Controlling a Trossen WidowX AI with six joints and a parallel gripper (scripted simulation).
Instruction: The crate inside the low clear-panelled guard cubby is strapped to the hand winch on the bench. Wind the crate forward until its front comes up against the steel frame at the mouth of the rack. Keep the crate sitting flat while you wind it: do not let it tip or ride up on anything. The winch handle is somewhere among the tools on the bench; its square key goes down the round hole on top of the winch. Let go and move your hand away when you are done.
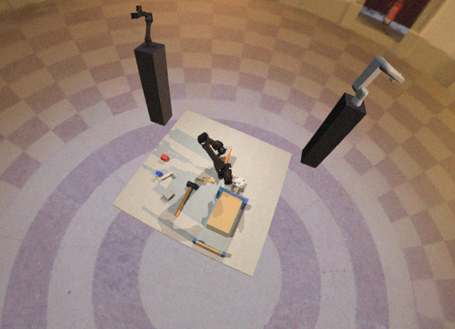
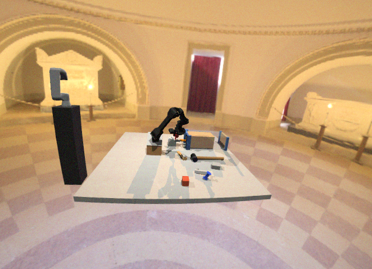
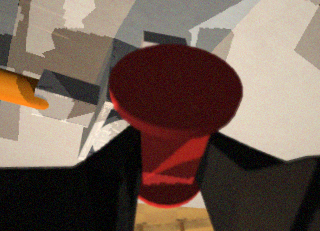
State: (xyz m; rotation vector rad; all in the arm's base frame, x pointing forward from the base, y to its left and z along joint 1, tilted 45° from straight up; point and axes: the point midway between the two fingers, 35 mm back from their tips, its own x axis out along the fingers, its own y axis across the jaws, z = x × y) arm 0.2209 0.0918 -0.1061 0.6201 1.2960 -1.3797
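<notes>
Now: the red knob 2 cm to the right of my gripper tip and 1 cm ahead of it. Round my gripper tip: winch: 10 cm below, 8 cm to the left, 3 cm behind; then red-knobbed handle: 3 cm below, 2 cm to the left; then frame: 14 cm ahead, 7 cm to the left, 3 cm below.
</notes>
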